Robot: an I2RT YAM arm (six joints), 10 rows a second.
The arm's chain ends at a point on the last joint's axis. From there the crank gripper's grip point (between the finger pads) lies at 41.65 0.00 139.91 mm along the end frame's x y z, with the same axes.
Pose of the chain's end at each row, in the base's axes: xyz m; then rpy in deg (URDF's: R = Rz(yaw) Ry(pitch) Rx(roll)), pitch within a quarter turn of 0, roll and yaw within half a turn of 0:
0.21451 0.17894 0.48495 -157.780 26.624 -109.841
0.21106 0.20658 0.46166 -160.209 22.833 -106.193
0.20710 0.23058 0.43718 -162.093 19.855 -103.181
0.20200 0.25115 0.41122 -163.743 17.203 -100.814
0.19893 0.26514 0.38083 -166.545 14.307 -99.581
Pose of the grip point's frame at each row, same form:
0.27134 0.18056 0.35050 -157.780 26.624 -109.841
0.26009 0.20556 0.32417 -160.209 22.833 -106.193
0.25036 0.22665 0.29782 -162.093 19.855 -103.181
0.24046 0.24374 0.27059 -163.743 17.203 -100.814
0.22991 0.25308 0.23869 -166.545 14.307 -99.581

